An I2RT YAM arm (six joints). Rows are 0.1 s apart.
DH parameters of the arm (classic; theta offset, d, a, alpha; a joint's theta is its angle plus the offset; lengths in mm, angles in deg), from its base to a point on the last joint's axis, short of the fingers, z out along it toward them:
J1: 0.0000 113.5 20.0 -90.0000
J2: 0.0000 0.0 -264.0 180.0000
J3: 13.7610 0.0 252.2 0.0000
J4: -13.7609 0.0 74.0 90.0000
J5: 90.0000 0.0 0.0 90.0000
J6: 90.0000 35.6 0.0 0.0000
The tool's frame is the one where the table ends.
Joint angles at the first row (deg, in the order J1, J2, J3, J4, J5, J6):
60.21, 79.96, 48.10, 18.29, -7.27, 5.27
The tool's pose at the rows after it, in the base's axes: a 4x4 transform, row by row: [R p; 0 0 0 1], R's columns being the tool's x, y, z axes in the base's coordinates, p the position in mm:
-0.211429 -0.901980 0.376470 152.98; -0.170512 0.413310 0.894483 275.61; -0.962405 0.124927 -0.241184 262.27; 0 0 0 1
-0.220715 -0.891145 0.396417 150.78; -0.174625 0.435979 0.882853 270.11; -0.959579 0.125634 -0.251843 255.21; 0 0 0 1
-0.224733 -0.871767 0.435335 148.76; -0.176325 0.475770 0.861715 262.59; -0.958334 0.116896 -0.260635 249.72; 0 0 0 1
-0.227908 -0.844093 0.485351 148.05; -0.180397 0.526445 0.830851 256.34; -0.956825 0.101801 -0.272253 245.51; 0 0 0 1
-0.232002 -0.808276 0.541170 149.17; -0.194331 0.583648 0.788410 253.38; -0.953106 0.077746 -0.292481 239.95; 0 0 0 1
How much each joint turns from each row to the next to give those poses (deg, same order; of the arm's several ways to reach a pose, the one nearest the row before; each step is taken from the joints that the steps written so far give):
0.00, -0.58, -1.97, 0.91, 0.51, 0.44
-0.01, -0.83, -2.09, 0.66, 1.33, 0.33
-0.08, -1.36, -2.16, 0.32, 2.46, 0.11
-0.09, -1.06, -1.50, -0.22, 3.28, 0.01
0.00, 0.03, -0.79, -0.45, 3.99, -0.18

